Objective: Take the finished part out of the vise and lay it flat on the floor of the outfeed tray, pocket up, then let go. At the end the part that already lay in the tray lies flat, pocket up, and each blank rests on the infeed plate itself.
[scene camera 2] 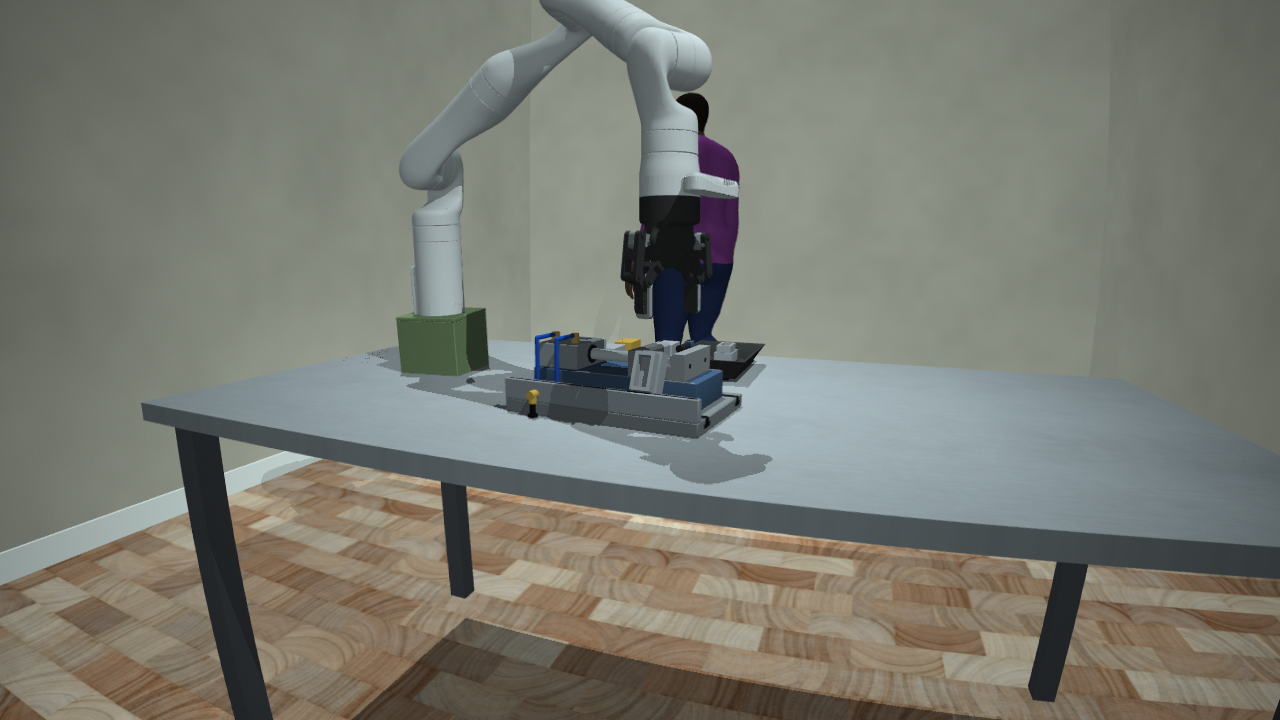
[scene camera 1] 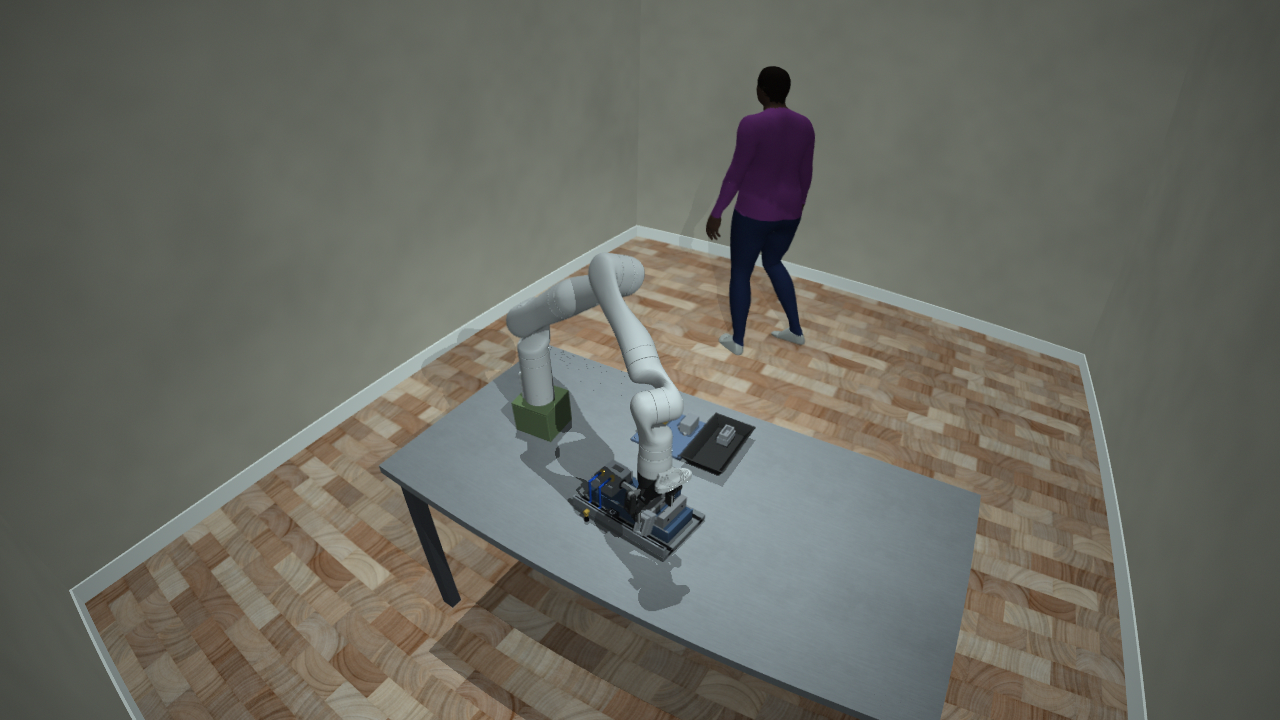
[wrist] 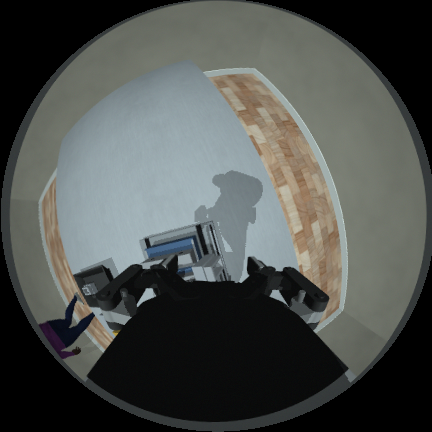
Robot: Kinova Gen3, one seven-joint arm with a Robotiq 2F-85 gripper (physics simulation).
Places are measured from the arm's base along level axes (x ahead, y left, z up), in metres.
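Pixels of known places: gripper, between the fingertips: [scene camera 2: 669,315] [scene camera 1: 653,512] [wrist: 212,263]; arm's base, origin of its link: [scene camera 2: 441,312] [scene camera 1: 539,396].
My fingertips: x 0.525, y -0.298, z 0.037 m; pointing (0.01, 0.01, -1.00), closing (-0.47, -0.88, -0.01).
Ahead of a thing's pixels: the offset from my fingertips to its top centre. "*": to the spot under its first point.
The vise @[0.086 m back, 0.102 m left, 0.052 m down] [scene camera 1: 673,524] [scene camera 2: 707,385] [wrist: 171,248] has a blue base and grey jaws. Small light grey surfaces show around the jaws; I cannot tell which belong to the finished part. A light grey framed piece @[0.034 m back, 0.024 m left, 0.049 m down] [scene camera 2: 646,371] stands tilted at the vise's near side; what it is cannot be told. My gripper [scene camera 2: 668,311] [wrist: 212,263] is open and empty, above the vise with its fingers pointing down. A light grey part @[0.012 m ahead, 0.494 m left, 0.105 m down] [scene camera 1: 725,435] [scene camera 2: 726,350] [wrist: 88,289] lies in the black outfeed tray [scene camera 1: 707,454], its pocket apparently up. A grey blank @[0.111 m back, 0.497 m left, 0.108 m down] [scene camera 1: 689,425] is at the blue infeed plate @[0.156 m back, 0.456 m left, 0.143 m down] [scene camera 1: 684,444], partly hidden by the arm.
A grey channel frame @[* 0.088 m back, 0.005 m left, 0.130 m down] [scene camera 2: 604,410] surrounds the vise. Blue tubes @[* 0.174 m back, 0.050 m left, 0.072 m down] [scene camera 2: 556,358] stand at its left end and a small yellow-topped fitting @[0.199 m back, 0.020 m left, 0.113 m down] [scene camera 2: 532,396] at its front. The green arm base [scene camera 1: 540,413] [scene camera 2: 431,344] is at the left. A person [scene camera 1: 774,170] stands beyond the table.
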